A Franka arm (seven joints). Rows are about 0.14 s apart.
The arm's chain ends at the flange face. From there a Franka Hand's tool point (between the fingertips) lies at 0.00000 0.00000 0.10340 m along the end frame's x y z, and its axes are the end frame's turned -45 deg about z.
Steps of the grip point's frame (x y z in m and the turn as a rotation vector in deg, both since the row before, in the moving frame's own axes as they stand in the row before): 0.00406, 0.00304, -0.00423, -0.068, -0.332, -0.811; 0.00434, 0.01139, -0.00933, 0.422, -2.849, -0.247; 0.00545, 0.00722, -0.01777, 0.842, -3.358, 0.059; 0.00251, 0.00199, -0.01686, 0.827, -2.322, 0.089; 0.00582, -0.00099, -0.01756, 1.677, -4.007, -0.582; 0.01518, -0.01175, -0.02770, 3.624, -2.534, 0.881; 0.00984, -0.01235, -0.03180, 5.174, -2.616, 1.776; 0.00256, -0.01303, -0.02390, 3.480, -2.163, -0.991; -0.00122, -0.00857, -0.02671, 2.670, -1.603, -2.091
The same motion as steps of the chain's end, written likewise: 0.00535, -0.00123, -0.00423, -0.283, -0.187, -0.811; 0.01529, 0.00188, -0.00920, -1.716, -2.313, -0.247; 0.01432, -0.00195, -0.01758, -1.779, -2.970, 0.059; 0.00720, -0.00227, -0.01676, -1.057, -2.227, 0.089; 0.01065, -0.00782, -0.01726, -1.648, -4.019, -0.582; 0.01026, -0.01759, -0.02739, 0.771, -4.354, 0.881; 0.00810, -0.01228, -0.03127, 1.809, -5.508, 1.776; -0.00019, -0.00941, -0.02364, 0.931, -3.990, -0.991; -0.00145, -0.00394, -0.02656, 0.754, -3.021, -2.091
